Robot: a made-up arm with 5 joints.
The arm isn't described. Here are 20 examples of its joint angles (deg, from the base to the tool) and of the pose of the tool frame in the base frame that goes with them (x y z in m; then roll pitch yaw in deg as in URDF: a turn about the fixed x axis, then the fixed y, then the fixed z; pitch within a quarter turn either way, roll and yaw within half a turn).
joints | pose
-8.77 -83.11 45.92 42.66 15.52 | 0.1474 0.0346 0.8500 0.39 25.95 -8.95
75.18 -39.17 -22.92 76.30 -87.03 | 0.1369 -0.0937 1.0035 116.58 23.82 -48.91
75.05 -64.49 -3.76 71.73 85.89 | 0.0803 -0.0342 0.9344 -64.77 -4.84 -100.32
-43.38 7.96 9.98 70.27 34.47 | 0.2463 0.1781 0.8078 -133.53 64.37 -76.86
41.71 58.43 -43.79 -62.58 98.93 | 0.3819 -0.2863 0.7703 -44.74 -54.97 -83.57
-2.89 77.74 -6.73 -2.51 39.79 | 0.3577 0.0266 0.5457 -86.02 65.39 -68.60
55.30 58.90 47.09 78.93 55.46 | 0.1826 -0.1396 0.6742 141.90 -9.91 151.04
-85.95 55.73 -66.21 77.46 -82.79 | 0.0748 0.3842 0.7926 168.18 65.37 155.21
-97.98 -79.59 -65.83 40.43 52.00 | 0.0958 -0.1598 0.9079 77.00 -63.56 -6.80
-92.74 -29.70 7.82 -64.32 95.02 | 0.0824 0.1940 0.9889 35.01 -64.95 -17.26
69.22 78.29 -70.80 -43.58 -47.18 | 0.2627 -0.3735 0.7392 63.40 -11.49 -58.10
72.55 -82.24 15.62 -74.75 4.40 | 0.0958 0.0444 0.9759 177.66 -60.56 131.49
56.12 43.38 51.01 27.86 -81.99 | 0.2218 -0.1528 0.6329 -100.28 39.52 93.80
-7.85 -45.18 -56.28 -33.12 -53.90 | 0.0058 0.0281 1.0298 -77.27 -64.71 154.45
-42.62 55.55 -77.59 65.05 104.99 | 0.3557 0.2340 0.8080 -97.24 24.35 19.59
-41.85 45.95 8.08 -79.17 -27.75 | 0.3220 0.2665 0.7043 48.04 1.33 44.34
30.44 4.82 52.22 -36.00 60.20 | 0.2963 -0.1241 0.7204 -50.09 22.11 -59.04
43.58 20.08 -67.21 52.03 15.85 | 0.3040 -0.1803 0.9354 0.23 25.31 -61.33
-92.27 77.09 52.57 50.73 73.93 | 0.0789 0.1215 0.6390 127.36 2.38 -61.29
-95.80 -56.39 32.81 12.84 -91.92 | 0.0372 0.1312 0.9386 110.19 -0.82 120.62
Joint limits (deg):
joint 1: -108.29..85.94
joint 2: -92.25..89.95
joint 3: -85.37..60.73
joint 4: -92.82..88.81
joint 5: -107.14..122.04
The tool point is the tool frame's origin. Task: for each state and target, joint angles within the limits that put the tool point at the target. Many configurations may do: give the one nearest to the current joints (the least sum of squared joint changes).
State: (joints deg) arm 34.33 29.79 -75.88 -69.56 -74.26
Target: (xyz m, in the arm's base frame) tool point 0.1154 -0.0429 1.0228
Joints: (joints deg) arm 79.37 -4.06 -85.37 -72.75 -98.37
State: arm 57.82 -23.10 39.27 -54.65 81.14
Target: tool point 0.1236 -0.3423 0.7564
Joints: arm 81.79 23.69 16.48 -57.73 78.78
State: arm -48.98 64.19 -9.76 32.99 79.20
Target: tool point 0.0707 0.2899 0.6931
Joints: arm -92.48 41.53 2.14 45.54 72.91
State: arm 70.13 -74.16 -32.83 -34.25 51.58
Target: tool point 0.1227 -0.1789 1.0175
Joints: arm 78.60 -27.79 -14.31 -31.29 52.15
